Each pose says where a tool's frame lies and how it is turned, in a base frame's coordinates. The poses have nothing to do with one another.
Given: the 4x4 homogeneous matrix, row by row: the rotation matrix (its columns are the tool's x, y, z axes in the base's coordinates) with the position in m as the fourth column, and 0 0 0 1 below. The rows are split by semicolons.
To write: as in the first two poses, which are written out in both.
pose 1, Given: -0.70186 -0.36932 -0.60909 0.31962; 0.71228 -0.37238 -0.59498 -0.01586; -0.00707 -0.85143 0.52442 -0.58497; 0 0 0 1
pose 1, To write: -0.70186 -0.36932 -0.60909 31.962; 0.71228 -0.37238 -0.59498 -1.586; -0.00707 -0.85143 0.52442 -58.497; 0 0 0 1
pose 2, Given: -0.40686 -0.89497 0.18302 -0.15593; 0.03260 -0.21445 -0.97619 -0.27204; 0.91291 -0.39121 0.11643 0.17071; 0 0 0 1
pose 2, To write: -0.40686 -0.89497 0.18302 -15.593; 0.03260 -0.21445 -0.97619 -27.204; 0.91291 -0.39121 0.11643 17.071; 0 0 0 1
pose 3, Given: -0.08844 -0.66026 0.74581 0.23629; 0.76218 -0.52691 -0.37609 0.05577; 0.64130 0.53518 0.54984 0.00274; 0 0 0 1
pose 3, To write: -0.08844 -0.66026 0.74581 23.629; 0.76218 -0.52691 -0.37609 5.577; 0.64130 0.53518 0.54984 0.274; 0 0 0 1
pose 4, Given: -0.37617 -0.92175 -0.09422 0.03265; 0.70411 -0.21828 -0.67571 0.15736; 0.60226 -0.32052 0.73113 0.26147; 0 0 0 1
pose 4, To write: -0.37617 -0.92175 -0.09422 3.265; 0.70411 -0.21828 -0.67571 15.736; 0.60226 -0.32052 0.73113 26.147; 0 0 0 1
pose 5, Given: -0.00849 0.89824 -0.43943 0.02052; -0.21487 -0.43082 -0.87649 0.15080; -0.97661 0.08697 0.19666 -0.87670; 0 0 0 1
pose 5, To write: -0.00849 0.89824 -0.43943 2.052; -0.21487 -0.43082 -0.87649 15.080; -0.97661 0.08697 0.19666 -87.670; 0 0 0 1
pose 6, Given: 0.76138 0.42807 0.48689 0.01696; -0.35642 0.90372 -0.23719 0.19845; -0.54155 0.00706 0.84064 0.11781; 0 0 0 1
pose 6, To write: 0.76138 0.42807 0.48689 1.696; -0.35642 0.90372 -0.23719 19.845; -0.54155 0.00706 0.84064 11.781; 0 0 0 1
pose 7, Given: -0.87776 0.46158 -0.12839 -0.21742; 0.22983 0.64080 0.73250 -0.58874; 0.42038 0.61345 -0.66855 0.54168; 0 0 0 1
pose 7, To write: -0.87776 0.46158 -0.12839 -21.742; 0.22983 0.64080 0.73250 -58.874; 0.42038 0.61345 -0.66855 54.168; 0 0 0 1
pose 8, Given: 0.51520 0.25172 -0.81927 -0.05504; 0.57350 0.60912 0.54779 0.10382; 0.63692 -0.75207 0.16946 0.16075; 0 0 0 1
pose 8, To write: 0.51520 0.25172 -0.81927 -5.504; 0.57350 0.60912 0.54779 10.382; 0.63692 -0.75207 0.16946 16.075; 0 0 0 1
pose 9, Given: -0.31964 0.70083 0.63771 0.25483; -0.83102 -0.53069 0.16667 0.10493; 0.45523 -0.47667 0.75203 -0.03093; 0 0 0 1
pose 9, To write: -0.31964 0.70083 0.63771 25.483; -0.83102 -0.53069 0.16667 10.493; 0.45523 -0.47667 0.75203 -3.093; 0 0 0 1
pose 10, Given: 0.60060 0.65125 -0.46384 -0.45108; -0.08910 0.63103 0.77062 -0.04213; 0.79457 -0.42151 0.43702 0.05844; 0 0 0 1
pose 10, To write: 0.60060 0.65125 -0.46384 -45.108; -0.08910 0.63103 0.77062 -4.213; 0.79457 -0.42151 0.43702 5.844; 0 0 0 1
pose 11, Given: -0.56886 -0.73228 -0.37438 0.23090; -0.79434 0.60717 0.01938 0.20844; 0.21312 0.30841 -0.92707 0.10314; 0 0 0 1
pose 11, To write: -0.56886 -0.73228 -0.37438 23.090; -0.79434 0.60717 0.01938 20.844; 0.21312 0.30841 -0.92707 10.314; 0 0 0 1
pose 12, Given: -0.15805 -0.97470 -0.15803 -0.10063; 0.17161 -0.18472 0.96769 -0.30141; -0.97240 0.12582 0.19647 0.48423; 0 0 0 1
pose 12, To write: -0.15805 -0.97470 -0.15803 -10.063; 0.17161 -0.18472 0.96769 -30.141; -0.97240 0.12582 0.19647 48.423; 0 0 0 1
